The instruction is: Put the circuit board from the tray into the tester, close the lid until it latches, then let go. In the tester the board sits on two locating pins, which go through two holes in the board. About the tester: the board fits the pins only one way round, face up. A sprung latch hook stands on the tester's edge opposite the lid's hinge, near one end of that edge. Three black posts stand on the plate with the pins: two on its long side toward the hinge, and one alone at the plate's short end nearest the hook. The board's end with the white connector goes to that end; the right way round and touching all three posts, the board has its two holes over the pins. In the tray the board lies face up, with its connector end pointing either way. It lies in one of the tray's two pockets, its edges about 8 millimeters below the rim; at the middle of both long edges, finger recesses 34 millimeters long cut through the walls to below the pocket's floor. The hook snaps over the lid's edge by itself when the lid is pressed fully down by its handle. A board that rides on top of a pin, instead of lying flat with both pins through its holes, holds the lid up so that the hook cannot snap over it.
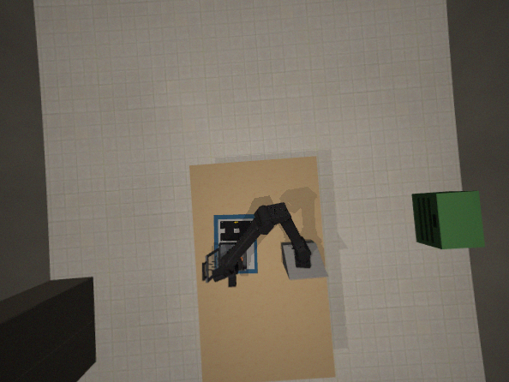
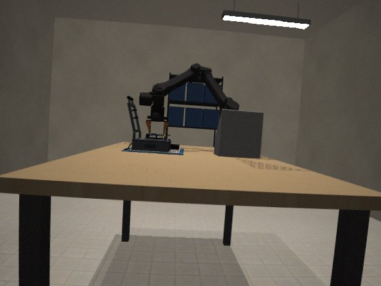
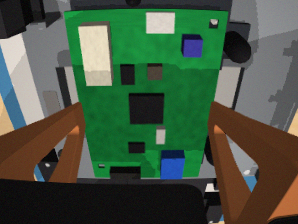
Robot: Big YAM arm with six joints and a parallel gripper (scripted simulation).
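Now: the green circuit board right at my hand. The rest, counted from my hand: black latch hook (6 cm to the left, 6 cm behind); dark pin plate (2 cm below, 1 cm to the left, 1 cm ahead); tester lid (13 cm ahead, 9 cm above).
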